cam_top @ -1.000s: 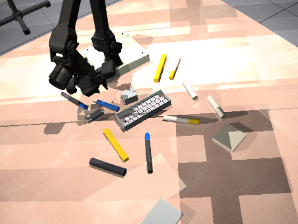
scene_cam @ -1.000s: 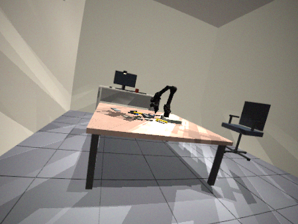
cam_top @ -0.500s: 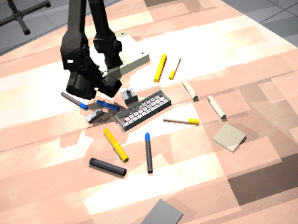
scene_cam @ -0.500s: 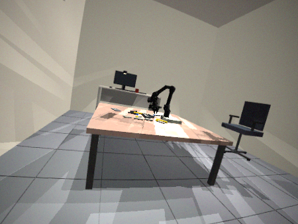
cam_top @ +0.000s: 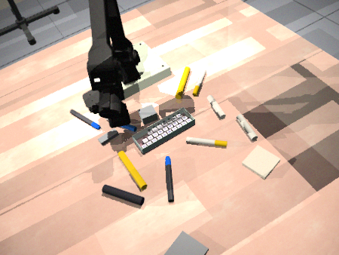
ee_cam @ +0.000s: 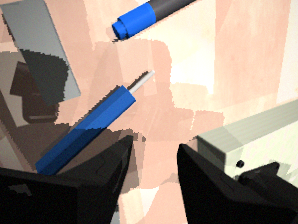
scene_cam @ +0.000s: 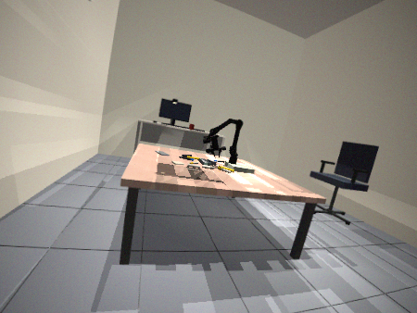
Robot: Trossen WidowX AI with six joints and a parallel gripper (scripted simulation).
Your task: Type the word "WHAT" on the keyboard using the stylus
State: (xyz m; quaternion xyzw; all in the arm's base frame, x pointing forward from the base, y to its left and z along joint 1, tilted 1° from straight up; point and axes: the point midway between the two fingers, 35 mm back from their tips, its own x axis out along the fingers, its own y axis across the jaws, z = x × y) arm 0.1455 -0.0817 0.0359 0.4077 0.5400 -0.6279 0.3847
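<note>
Now: gripper tip 4 cm above the blue stylus, 2 cm to the left of it and 2 cm short of it. Also, from my gripper tip: eraser 7 cm ahead, 5 cm to the right, 4 cm below; white pad 34 cm ahead, 32 cm to the left, 4 cm below.
</note>
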